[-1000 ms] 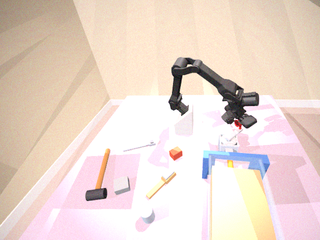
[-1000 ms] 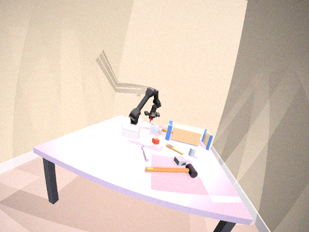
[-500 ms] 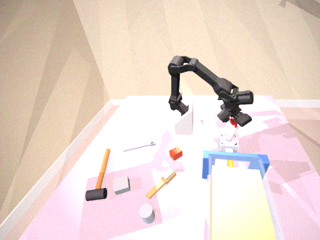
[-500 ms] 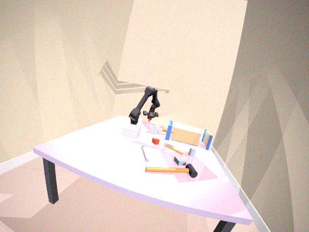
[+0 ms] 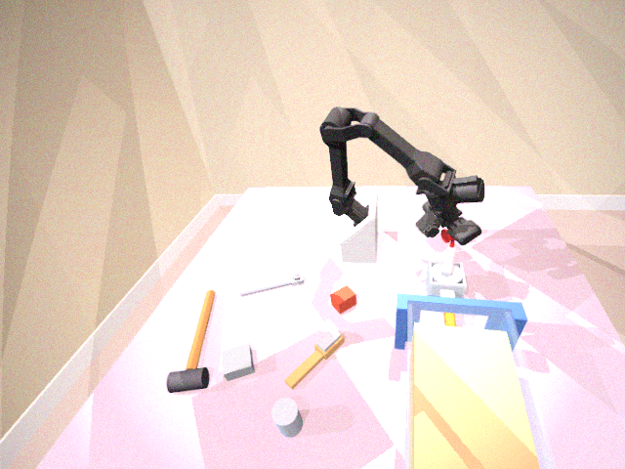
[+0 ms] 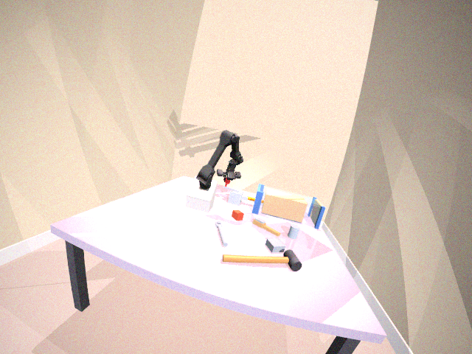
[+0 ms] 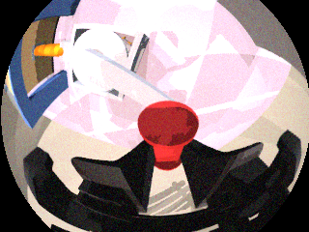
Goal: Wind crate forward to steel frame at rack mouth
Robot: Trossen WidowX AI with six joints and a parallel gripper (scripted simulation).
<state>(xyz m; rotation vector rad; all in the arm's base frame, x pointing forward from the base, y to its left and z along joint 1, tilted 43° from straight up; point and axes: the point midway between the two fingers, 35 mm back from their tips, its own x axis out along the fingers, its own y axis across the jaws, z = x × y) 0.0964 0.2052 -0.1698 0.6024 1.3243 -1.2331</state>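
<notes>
Now: the crank handle 40 mm ahead of my gripper tip, 30 mm below it and 20 mm to the right of it. Also, from my gripper tip: grey winch (100 mm below, 90 mm ahead, 50 mm to the right); frame (260 mm ahead, 50 mm to the right, 30 mm below); red knob (10 mm to the right, 10 mm ahead).
</notes>
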